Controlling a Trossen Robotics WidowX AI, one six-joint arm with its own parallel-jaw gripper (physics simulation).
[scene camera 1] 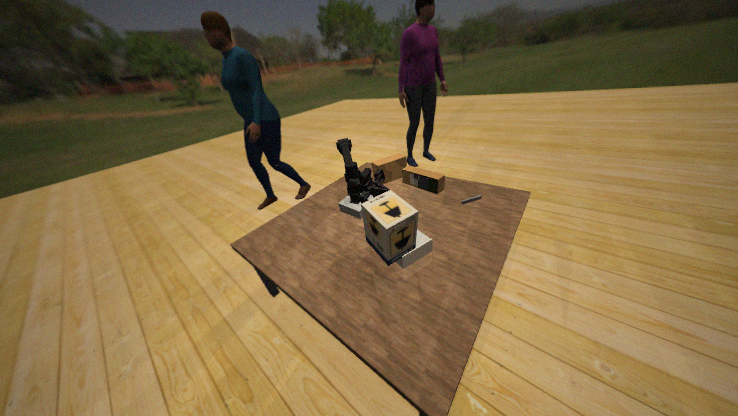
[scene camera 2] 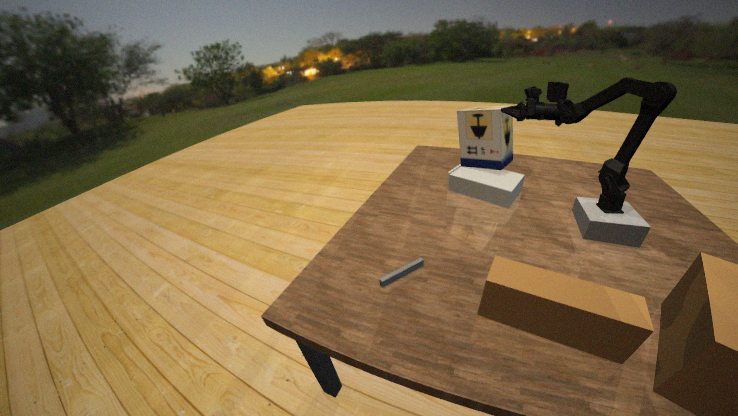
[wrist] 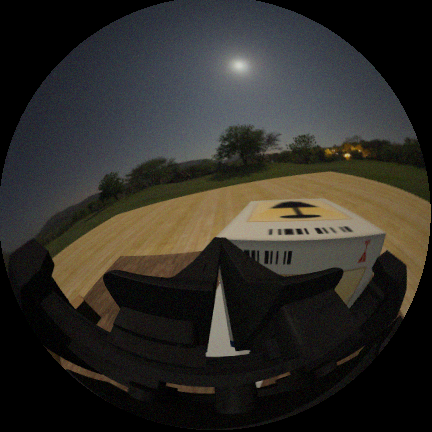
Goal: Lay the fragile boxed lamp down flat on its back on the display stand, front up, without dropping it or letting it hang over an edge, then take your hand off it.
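Seen in the pictures: gripper, fingertip midpoint: (scene camera 1: pixel 389 190) (scene camera 2: pixel 501 109) (wrist: pixel 218 242); arm's base, link origin: (scene camera 1: pixel 356 200) (scene camera 2: pixel 609 208).
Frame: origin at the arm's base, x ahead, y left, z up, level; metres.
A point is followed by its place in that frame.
Observation:
The boxed lamp (scene camera 1: pixel 391 227) @[z 0.221, x 0.454, y -0.412 m] (scene camera 2: pixel 483 138) @[z 0.138, x 0.412, y -0.240 m] (wrist: pixel 300 240) @[z 0.252, x 0.332, y -0.274 m] is a white carton with yellow lamp pictures and a blue band at the bottom. It stands on its blue end, not on its back, on the low white display stand (scene camera 1: pixel 419 250) @[z -0.011, x 0.506, y -0.265 m] (scene camera 2: pixel 483 187) @[z -0.011, x 0.411, y -0.122 m]. In scene camera 1 its bottom reaches past the stand's edge; whether it leans a little is hard to tell. My gripper (scene camera 2: pixel 504 110) @[z 0.253, x 0.359, y -0.221 m] (wrist: pixel 218 242) @[z 0.253, x 0.359, y -0.221 m] is shut and empty. Its tips are at the carton's upper edge, seemingly against it. In scene camera 1 the tips are hidden behind the carton.
A long brown box (scene camera 1: pixel 423 180) @[z 0.006, x 0.325, y 0.355 m] (scene camera 2: pixel 563 309) @[z 0.031, x 0.312, y 0.444 m] and a taller brown box (scene camera 1: pixel 391 165) @[z 0.062, x 0.059, y 0.424 m] (scene camera 2: pixel 684 335) @[z 0.023, x 0.096, y 0.480 m] stand on the wooden table (scene camera 1: pixel 361 304) @[z -0.066, x 0.375, y -0.577 m] (scene camera 2: pixel 439 330) @[z -0.066, x 0.534, y 0.448 m]. A small grey bar (scene camera 1: pixel 471 198) @[z -0.044, x 0.640, y 0.294 m] (scene camera 2: pixel 401 272) @[z -0.047, x 0.642, y 0.308 m] lies there. Two people (scene camera 1: pixel 250 98) (scene camera 1: pixel 422 62) stand beyond the table.

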